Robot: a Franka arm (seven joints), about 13 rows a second.
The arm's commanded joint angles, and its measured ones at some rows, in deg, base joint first. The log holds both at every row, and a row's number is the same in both.
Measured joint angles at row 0: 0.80 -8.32 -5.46 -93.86 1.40 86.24 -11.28
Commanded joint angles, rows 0 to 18: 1.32 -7.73 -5.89 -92.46 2.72 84.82 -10.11; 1.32 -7.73 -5.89 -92.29 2.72 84.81 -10.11; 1.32 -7.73 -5.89 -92.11 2.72 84.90 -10.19; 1.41 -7.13 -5.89 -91.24 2.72 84.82 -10.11; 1.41 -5.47 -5.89 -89.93 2.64 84.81 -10.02; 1.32 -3.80 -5.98 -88.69 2.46 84.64 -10.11; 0.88 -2.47 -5.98 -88.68 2.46 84.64 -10.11; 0.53 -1.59 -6.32 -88.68 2.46 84.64 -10.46; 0.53 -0.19 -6.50 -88.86 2.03 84.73 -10.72; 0.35 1.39 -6.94 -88.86 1.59 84.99 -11.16; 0.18 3.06 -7.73 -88.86 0.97 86.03 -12.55; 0.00 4.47 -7.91 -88.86 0.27 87.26 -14.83; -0.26 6.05 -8.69 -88.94 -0.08 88.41 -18.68; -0.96 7.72 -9.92 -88.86 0.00 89.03 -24.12; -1.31 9.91 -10.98 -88.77 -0.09 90.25 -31.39; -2.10 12.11 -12.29 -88.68 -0.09 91.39 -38.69; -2.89 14.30 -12.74 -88.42 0.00 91.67 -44.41; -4.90 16.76 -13.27 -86.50 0.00 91.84 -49.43; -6.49 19.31 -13.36 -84.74 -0.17 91.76 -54.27
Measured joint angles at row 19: -4.21 14.55 -12.95 -89.73 0.27 92.62 -46.52
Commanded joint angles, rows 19 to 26: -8.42 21.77 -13.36 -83.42 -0.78 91.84 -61.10; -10.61 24.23 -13.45 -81.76 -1.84 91.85 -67.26; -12.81 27.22 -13.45 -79.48 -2.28 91.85 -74.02; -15.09 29.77 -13.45 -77.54 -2.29 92.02 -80.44; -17.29 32.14 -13.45 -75.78 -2.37 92.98 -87.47; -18.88 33.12 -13.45 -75.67 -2.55 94.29 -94.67; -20.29 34.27 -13.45 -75.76 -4.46 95.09 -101.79; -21.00 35.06 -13.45 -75.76 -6.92 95.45 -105.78
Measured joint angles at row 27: -19.99 32.97 -13.65 -78.15 -3.89 95.60 -98.40
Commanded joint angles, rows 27 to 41: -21.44 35.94 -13.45 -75.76 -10.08 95.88 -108.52; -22.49 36.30 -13.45 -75.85 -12.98 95.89 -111.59; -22.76 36.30 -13.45 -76.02 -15.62 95.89 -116.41; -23.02 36.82 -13.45 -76.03 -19.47 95.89 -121.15; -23.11 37.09 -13.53 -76.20 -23.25 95.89 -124.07; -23.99 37.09 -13.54 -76.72 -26.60 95.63 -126.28; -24.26 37.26 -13.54 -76.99 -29.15 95.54 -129.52; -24.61 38.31 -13.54 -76.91 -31.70 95.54 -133.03; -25.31 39.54 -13.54 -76.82 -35.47 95.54 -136.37; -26.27 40.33 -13.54 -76.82 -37.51 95.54 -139.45; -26.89 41.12 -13.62 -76.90 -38.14 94.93 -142.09; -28.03 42.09 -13.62 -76.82 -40.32 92.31 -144.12; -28.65 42.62 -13.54 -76.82 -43.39 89.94 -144.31; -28.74 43.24 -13.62 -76.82 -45.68 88.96 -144.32; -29.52 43.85 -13.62 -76.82 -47.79 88.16 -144.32
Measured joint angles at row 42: -28.78 42.75 -13.79 -77.89 -44.26 90.64 -143.11
